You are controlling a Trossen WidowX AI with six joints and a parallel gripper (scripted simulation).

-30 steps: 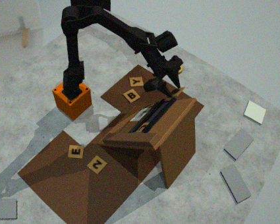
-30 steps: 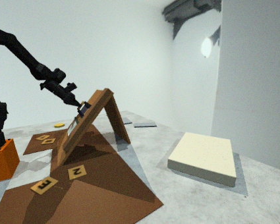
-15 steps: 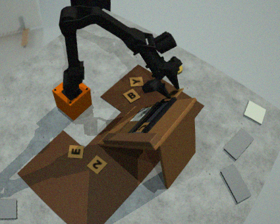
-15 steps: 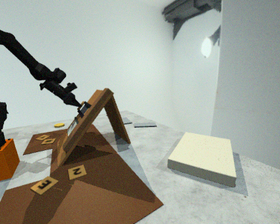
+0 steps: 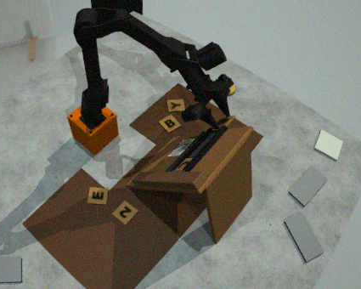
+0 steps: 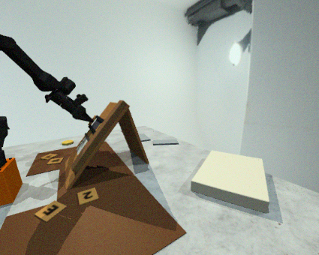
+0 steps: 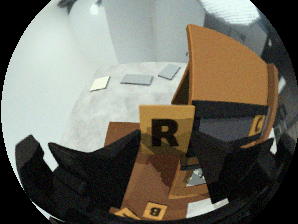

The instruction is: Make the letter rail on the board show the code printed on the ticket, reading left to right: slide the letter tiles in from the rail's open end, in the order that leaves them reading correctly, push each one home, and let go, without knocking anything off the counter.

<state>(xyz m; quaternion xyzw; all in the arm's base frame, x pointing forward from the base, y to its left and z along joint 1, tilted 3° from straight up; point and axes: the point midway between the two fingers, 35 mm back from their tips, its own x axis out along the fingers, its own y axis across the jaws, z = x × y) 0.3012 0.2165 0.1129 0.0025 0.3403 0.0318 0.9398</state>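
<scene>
My gripper tip is 10 cm to the left of the white ticket, 8 cm above it and 6 cm past it. Also, from my gripper tip: yellow disc: 28 cm to the left, 17 cm below, 16 cm behind; cream plate: 34 cm to the left, 29 cm ahead, 17 cm below; letter tile: right at my gripper tip.
</scene>
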